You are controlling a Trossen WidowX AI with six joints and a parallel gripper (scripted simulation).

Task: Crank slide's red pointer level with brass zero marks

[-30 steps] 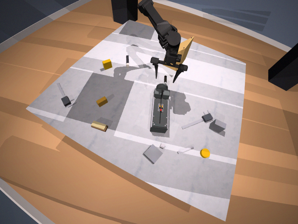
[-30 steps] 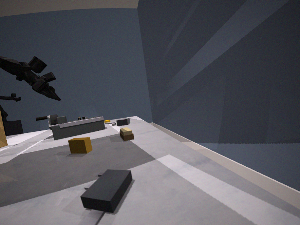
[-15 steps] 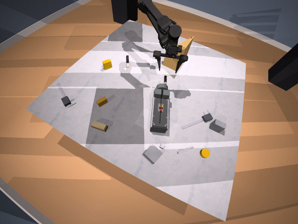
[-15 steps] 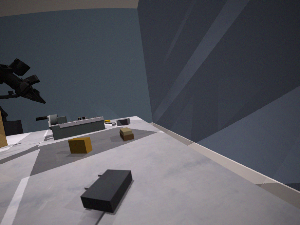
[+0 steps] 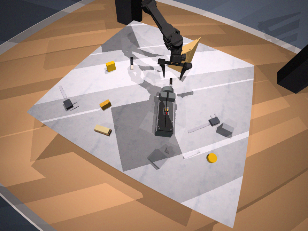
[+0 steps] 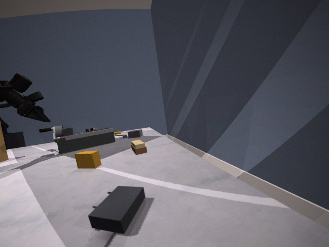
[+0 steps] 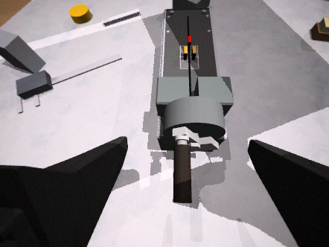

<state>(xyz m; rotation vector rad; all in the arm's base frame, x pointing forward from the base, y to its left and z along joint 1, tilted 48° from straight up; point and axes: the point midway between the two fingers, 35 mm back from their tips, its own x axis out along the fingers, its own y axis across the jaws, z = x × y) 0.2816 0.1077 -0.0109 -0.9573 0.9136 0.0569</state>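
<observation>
My gripper tip is 20 mm past the dark brown crank handle, 10 mm to the left of it and 40 mm above it. Also, from my gripper tip: tan block: 420 mm ahead, 190 mm to the right, 140 mm below; then yellow cube: 20 mm ahead, 460 mm to the right, 120 mm below; then red pointer: 180 mm ahead, 70 mm to the left, 70 mm below.
</observation>
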